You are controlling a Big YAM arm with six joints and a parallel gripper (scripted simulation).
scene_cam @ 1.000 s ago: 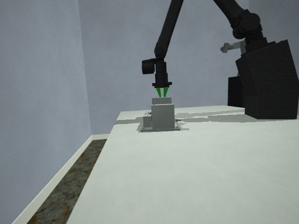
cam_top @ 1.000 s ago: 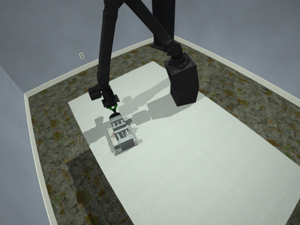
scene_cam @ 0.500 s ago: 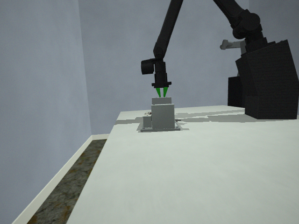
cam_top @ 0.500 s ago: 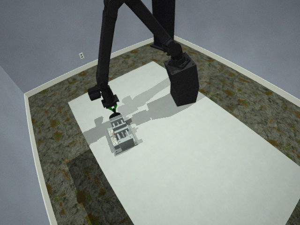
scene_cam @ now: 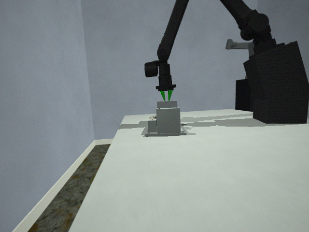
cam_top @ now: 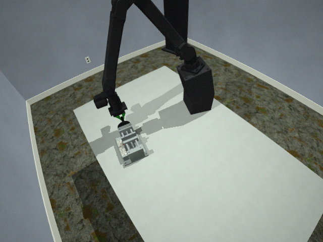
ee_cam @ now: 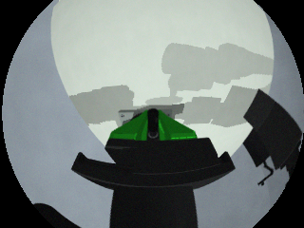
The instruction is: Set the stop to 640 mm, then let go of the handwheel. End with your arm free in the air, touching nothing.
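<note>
Right now the handwheel is 10 mm ahead of my hand, 20 mm to the left of it and 10 mm below it.
</note>
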